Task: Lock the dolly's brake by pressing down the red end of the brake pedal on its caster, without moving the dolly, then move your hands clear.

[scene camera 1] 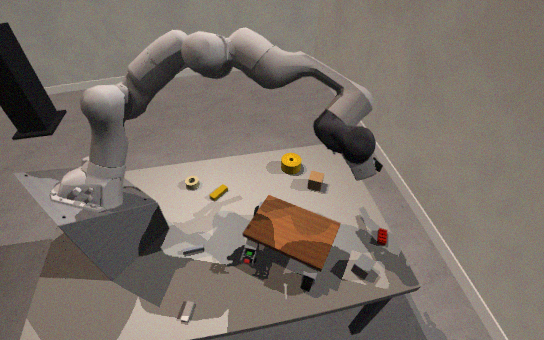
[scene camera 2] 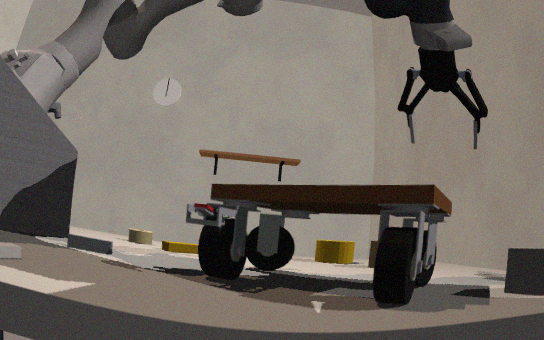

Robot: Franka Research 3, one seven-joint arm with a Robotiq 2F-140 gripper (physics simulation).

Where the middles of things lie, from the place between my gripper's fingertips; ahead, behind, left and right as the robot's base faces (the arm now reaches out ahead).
The dolly [scene camera 2: 406, 256] lies 280 mm behind my hand, 210 mm below it and 190 mm to the right of it. Round my hand: yellow cylinder [scene camera 2: 327, 251]: 260 mm to the left, 240 mm below, 170 mm behind.
